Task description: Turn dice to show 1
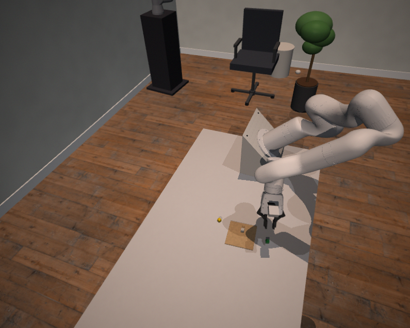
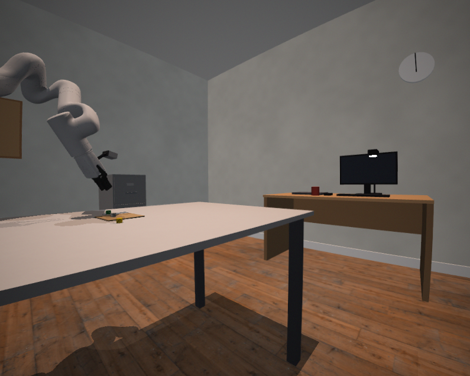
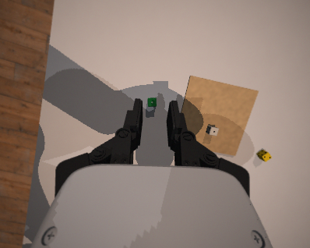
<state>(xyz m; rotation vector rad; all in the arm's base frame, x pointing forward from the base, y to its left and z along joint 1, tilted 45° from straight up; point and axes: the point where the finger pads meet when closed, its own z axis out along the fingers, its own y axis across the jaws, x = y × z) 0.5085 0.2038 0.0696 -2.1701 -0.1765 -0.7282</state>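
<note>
Now: hand 12 cm above the green die, 1 cm to the right of it and 1 cm short of it. The rest, counted from my hand: mat: 13 cm below, 12 cm to the right, 4 cm ahead; then white die: 13 cm to the right, 12 cm below, 1 cm ahead; then yellow die: 26 cm to the right, 12 cm below, 1 cm ahead.
</note>
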